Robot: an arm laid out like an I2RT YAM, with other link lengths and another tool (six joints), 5 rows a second.
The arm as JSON. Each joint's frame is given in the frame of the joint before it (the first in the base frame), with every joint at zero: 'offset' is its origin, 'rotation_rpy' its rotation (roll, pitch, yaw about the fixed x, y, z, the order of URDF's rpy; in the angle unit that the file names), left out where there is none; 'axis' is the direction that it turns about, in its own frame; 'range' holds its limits. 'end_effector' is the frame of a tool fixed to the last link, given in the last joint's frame.
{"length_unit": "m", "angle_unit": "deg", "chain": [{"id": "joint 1", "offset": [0.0, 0.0, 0.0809], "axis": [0.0, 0.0, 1.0], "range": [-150.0, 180.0]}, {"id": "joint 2", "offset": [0.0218, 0.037, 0.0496], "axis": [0.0, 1.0, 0.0], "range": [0.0, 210.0]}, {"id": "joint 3", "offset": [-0.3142, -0.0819, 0.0], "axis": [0.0, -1.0, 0.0], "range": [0.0, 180.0]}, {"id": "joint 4", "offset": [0.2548, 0.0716, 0.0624], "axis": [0.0, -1.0, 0.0], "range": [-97.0, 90.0]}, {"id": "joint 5", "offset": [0.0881, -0.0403, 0.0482], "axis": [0.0, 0.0, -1.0], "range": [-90.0, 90.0]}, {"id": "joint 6", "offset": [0.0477, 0.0, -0.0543], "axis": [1.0, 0.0, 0.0], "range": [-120.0, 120.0]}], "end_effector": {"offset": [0.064, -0.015, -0.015], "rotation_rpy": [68.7, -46.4, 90.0]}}
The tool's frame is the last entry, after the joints.
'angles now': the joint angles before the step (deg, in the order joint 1, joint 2, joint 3, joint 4, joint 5, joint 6). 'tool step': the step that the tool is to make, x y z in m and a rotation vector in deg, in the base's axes. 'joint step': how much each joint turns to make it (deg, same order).
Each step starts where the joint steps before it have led.
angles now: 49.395 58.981 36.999 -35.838 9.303 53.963
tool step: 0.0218 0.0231 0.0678 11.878 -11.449 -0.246
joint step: 0.124 -4.161 6.550 5.818 0.982 -0.358
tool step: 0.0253 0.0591 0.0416 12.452 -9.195 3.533
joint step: 3.550 5.262 2.176 18.460 -0.341 0.513
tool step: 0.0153 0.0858 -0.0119 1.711 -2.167 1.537
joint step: 7.729 15.610 4.280 13.537 5.990 1.843
